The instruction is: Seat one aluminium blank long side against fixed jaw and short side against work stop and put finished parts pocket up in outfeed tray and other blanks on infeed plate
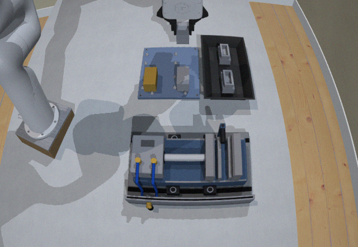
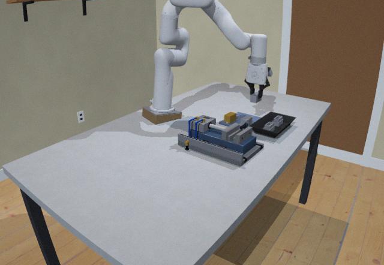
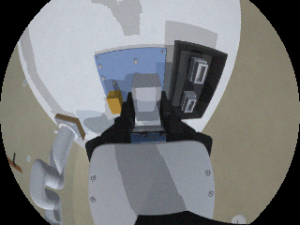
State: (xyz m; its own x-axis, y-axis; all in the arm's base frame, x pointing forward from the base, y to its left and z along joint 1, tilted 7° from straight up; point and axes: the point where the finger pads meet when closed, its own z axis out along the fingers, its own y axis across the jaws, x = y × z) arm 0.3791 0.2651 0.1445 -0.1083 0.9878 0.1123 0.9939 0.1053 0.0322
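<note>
My hand is 32 cm to the left of the fixed jaw, 16 cm short of it and 7 cm above it. Also, from my hand: work stop (28 cm to the right, 12 cm ahead, 6 cm below); ram (34 cm to the right, 7 cm below, 4 cm ahead); brass blank (12 cm below, 10 cm to the right, 8 cm behind).
</note>
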